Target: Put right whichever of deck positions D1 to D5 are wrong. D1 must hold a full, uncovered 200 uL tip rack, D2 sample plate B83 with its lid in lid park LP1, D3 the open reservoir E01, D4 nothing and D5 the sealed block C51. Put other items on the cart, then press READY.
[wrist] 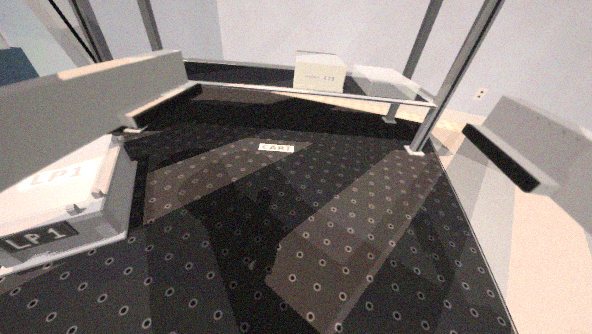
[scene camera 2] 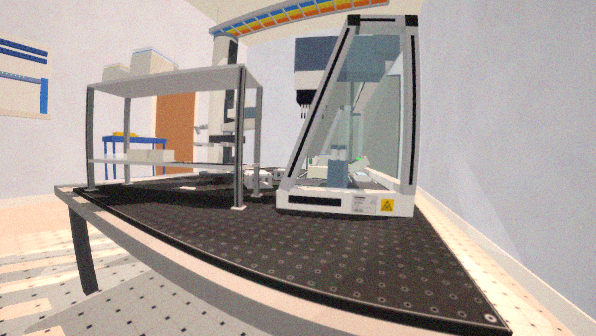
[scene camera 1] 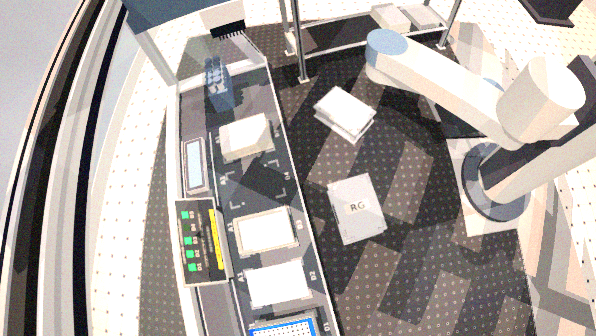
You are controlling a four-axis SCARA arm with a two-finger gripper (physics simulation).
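Pixels of known places: gripper, between the fingertips: [wrist: 330,90] [scene camera 2: 206,143]; arm's base, origin of its link: [scene camera 2: 219,175] [scene camera 1: 495,181].
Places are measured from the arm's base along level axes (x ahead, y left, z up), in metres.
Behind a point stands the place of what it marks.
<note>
My gripper [wrist: 330,90] {x 0.187, y -0.263, z 0.185 m} is open and empty, its fingers wide apart at both sides of the wrist view; the arm hides it in scene camera 1. On the deck, D1 holds a blue-edged tip rack [scene camera 1: 285,328] {x 0.613, y 0.307, z 0.156 m}, partly cut off. D2 holds a white plate [scene camera 1: 278,283] {x 0.637, y 0.217, z 0.072 m}, D3 an open cream reservoir [scene camera 1: 265,231] {x 0.664, y 0.096, z 0.073 m}, and D5 a cream block [scene camera 1: 246,136] {x 0.709, y -0.135, z 0.103 m}. D4 [scene camera 1: 261,181] {x 0.677, y -0.031, z 0.058 m} shows bare deck between corner marks. Lid park LP1 [scene camera 1: 345,111] [wrist: 95,227] has a white top; whether a lid covers it is unclear. A cream block [wrist: 319,74] {x 0.235, y -0.497, z 0.138 m} [scene camera 1: 391,18] {x 0.259, y -0.527, z 0.155 m} stands on the cart [wrist: 240,87].
A pale, clear-looking box [wrist: 387,82] {x 0.124, y -0.530, z 0.137 m} [scene camera 1: 423,17] {x 0.126, y -0.565, z 0.138 m} stands beside the cart's block. The cart's post [wrist: 457,75] {x 0.024, y -0.542, z 0.164 m} rises at the right. A grey RG stand [scene camera 1: 356,220] {x 0.458, y 0.081, z 0.063 m} is beside the deck. A blue tube rack [scene camera 1: 220,95] {x 0.786, y -0.260, z 0.128 m} [scene camera 2: 338,173] stands beyond D5. The status panel [scene camera 1: 202,242] {x 0.797, y 0.131, z 0.122 m} shows green lamps except D4.
</note>
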